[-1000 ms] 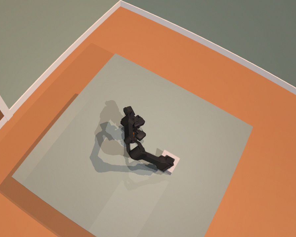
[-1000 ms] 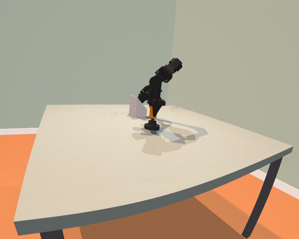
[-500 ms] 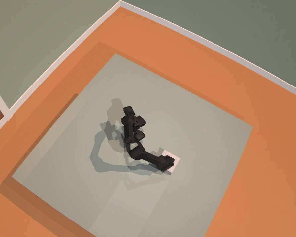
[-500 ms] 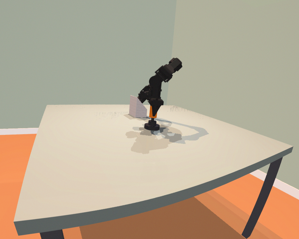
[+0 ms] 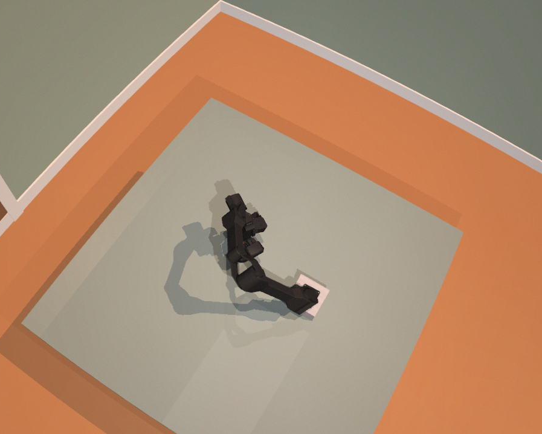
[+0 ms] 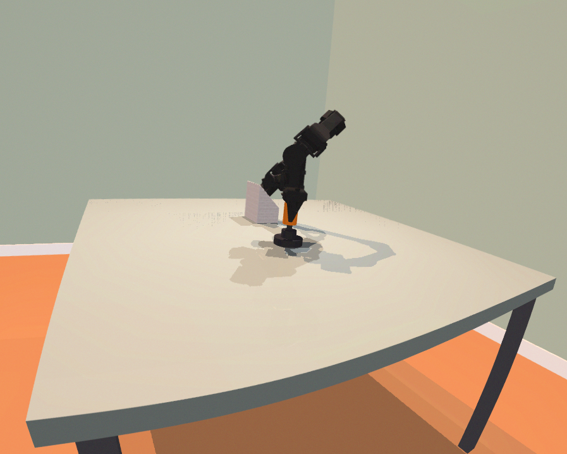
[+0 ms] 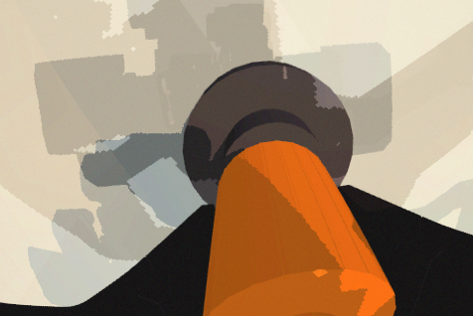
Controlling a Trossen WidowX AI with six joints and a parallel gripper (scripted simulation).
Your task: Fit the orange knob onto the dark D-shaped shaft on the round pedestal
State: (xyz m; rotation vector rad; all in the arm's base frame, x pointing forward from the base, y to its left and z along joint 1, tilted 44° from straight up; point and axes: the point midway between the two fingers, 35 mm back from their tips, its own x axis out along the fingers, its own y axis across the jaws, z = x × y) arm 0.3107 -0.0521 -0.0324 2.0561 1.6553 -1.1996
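My gripper tip is now 20 mm below the orange knob. From my gripper tip the other things lie so: dark pedestal: 40 mm below.
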